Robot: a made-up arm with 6 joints.
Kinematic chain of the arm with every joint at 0, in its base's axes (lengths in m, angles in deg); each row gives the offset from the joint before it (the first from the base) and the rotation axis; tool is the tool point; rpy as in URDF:
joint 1: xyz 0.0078 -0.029 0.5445 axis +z
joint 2: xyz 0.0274 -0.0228 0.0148 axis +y
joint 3: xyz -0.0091 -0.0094 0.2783 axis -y
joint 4: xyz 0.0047 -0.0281 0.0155 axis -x
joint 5: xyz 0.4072 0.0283 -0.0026 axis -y
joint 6: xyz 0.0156 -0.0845 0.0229 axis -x
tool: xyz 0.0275 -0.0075 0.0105 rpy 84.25 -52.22 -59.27
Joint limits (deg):
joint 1: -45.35..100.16
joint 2: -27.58..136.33
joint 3: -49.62..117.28
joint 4: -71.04..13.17
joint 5: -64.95..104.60
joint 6: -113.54..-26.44
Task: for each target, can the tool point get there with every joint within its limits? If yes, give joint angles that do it. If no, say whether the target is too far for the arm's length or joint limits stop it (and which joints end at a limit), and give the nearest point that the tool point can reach.
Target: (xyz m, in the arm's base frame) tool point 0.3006 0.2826 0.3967
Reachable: yes | joints 63.76 36.36 -29.32 3.54 15.59 -94.57
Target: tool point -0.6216 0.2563 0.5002
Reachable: no: joint limits stop it (at a limit: joint 1, joint 2, joint 3, joint 6) | nearest point -0.2458 0.0503 0.4176 | short by 0.436 m
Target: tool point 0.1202 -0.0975 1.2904
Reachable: yes | joints 30.43 10.10 104.44 -54.49 1.16 -63.16
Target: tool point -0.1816 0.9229 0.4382
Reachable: no: too far | nearest point -0.0664 0.7331 0.4648 | short by 0.224 m
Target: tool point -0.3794 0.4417 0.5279
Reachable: no: joint limits stop it (at a limit: joint 1, joint 4, joint 5, joint 6) | nearest point -0.0406 0.5024 0.5279 | short by 0.344 m
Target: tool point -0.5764 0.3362 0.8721
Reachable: no: joint limits stop it (at a limit: joint 2, joint 3, joint 4, joint 6) | nearest point -0.4317 0.2458 0.9880 | short by 0.206 m
